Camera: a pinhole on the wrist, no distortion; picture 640 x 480 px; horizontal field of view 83.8 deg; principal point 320.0 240.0 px. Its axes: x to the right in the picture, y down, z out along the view. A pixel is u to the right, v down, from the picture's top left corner.
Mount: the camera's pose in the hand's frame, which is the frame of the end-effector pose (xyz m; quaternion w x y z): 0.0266 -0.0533 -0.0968 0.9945 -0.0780 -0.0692 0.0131
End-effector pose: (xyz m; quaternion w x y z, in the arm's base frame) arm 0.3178 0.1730 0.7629 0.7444 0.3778 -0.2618 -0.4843
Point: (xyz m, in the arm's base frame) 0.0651 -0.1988 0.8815
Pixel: 556 113
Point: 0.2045 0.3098 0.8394
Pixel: 54 341
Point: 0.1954 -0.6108 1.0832
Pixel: outside the picture
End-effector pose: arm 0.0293 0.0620 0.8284 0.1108 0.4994 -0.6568 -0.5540
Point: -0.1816 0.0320 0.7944
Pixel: 540 389
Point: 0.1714 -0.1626 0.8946
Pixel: behind the camera
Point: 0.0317 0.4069 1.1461
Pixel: outside the picture
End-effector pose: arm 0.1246 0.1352 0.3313 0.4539 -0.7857 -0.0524 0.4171
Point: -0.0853 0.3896 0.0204
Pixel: 478 328
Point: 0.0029 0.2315 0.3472
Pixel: 269 217
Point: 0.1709 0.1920 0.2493
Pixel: 613 382
